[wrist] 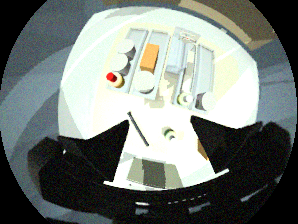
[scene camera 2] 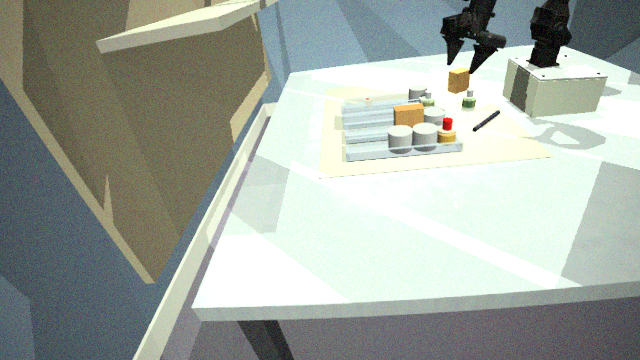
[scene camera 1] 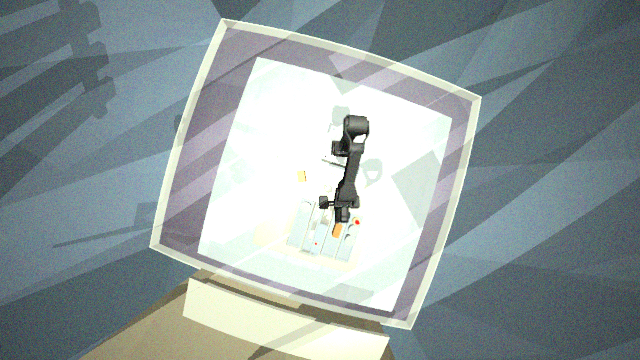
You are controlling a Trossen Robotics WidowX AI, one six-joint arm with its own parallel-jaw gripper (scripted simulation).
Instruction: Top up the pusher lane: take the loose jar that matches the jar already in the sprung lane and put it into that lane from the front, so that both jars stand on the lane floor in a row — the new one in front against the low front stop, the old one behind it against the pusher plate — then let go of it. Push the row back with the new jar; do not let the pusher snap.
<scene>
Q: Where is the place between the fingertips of my gripper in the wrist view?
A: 160,120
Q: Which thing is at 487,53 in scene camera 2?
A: My gripper.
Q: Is my gripper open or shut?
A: Open.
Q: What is my gripper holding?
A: Nothing.
</scene>
